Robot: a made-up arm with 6 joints. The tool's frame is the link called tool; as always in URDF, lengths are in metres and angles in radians. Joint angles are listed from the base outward. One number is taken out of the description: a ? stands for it. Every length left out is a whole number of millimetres.
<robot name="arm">
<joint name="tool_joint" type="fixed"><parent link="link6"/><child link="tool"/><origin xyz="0 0 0"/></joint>
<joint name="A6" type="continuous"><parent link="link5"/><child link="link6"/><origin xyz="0 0 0"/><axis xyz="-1 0 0"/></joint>
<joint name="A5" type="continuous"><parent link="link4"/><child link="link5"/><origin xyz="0 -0.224 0"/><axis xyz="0 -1 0"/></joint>
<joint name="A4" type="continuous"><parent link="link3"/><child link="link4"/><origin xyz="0.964 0 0"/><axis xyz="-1 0 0"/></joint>
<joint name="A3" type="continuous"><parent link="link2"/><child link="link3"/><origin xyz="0 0 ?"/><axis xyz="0 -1 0"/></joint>
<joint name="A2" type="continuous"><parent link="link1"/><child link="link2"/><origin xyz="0 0 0"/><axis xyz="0 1 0"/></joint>
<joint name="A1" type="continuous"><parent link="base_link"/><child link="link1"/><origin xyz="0 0 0.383"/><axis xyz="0 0 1"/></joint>
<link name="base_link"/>
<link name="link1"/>
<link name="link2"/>
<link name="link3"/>
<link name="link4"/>
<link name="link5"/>
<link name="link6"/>
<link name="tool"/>
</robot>
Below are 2 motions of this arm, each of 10 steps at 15 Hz.
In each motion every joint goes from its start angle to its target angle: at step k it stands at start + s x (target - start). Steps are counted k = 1, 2, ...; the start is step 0. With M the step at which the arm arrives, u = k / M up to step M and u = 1 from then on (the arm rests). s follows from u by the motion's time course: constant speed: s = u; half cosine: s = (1 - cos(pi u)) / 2; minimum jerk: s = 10 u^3 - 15 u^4 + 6 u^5.
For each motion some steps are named. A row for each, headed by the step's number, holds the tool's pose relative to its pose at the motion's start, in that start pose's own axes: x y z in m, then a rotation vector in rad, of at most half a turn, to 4 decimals.
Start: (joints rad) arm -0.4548 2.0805 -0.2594 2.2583 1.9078 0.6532
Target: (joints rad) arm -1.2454 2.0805 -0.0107 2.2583 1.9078 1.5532
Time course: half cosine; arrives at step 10
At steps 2, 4, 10:
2: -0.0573 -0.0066 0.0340 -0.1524 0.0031 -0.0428
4: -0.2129 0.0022 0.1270 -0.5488 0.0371 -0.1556
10: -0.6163 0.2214 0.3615 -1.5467 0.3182 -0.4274

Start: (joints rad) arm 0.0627 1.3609 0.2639 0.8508 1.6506 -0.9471
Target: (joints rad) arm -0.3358 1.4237 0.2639 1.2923 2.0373 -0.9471
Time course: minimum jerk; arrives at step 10
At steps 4, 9, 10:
4: -0.2014 -0.0756 0.1021 -0.0144 -0.0146 0.0704
9: -0.6642 -0.1532 0.2741 -0.0050 -0.0522 0.2163
10: -0.6703 -0.1534 0.2759 -0.0045 -0.0528 0.2181

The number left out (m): 1.501
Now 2 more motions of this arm.
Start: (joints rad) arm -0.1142 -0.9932 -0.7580 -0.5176 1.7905 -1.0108
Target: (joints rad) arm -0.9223 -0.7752 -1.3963 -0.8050 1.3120 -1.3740
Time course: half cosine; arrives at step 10
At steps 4, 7, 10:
4: -0.2114 0.0540 0.0697 -0.2760 0.1073 -0.2377
7: -0.4585 0.2069 0.1441 -0.6517 -0.0325 -0.5463
10: -0.5714 0.2998 0.1380 -0.8088 -0.2009 -0.6578

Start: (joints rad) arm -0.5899 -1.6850 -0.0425 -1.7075 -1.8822 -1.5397
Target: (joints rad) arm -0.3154 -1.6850 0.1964 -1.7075 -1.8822 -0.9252
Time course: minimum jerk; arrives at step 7
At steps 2, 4, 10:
2: -0.0493 -0.0071 -0.0409 -0.1341 0.0271 0.0008
4: -0.2322 -0.0473 -0.1659 -0.5860 0.1142 0.0311
10: -0.3863 -0.0942 -0.2435 -0.9261 0.1715 0.0816

